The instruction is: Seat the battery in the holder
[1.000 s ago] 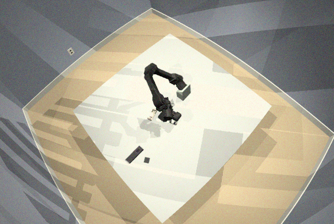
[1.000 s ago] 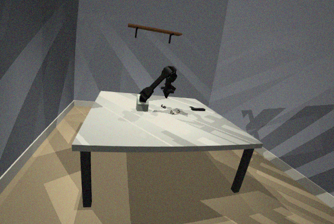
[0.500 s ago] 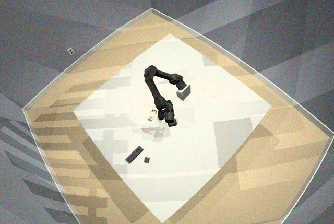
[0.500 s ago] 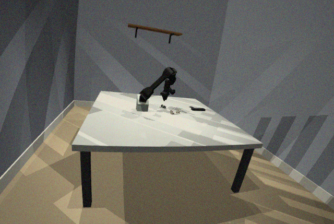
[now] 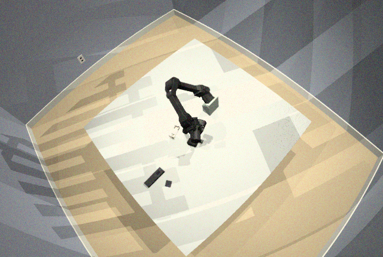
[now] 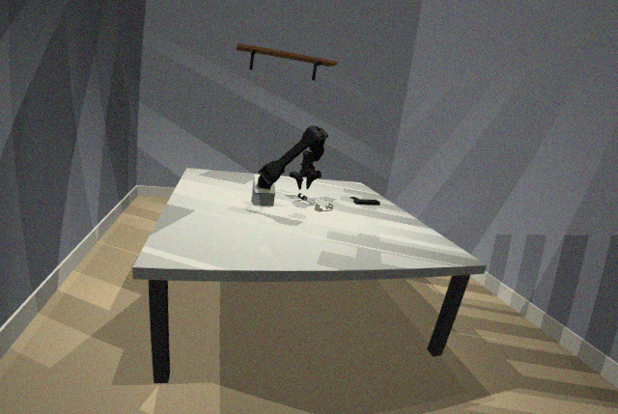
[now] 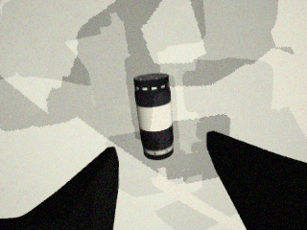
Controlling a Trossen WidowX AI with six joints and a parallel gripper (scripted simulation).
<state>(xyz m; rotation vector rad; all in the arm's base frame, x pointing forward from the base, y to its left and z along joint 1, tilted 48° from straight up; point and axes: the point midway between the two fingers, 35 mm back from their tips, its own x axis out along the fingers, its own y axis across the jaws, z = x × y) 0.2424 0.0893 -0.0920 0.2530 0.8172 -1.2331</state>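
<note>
Now: gripper tip 40 mm above the battery. Also, from my gripper tip: small square pad: 160 mm to the right, 100 mm ahead, 40 mm below; small dark square: 360 mm ahead, 90 mm to the left, 50 mm below.
</note>
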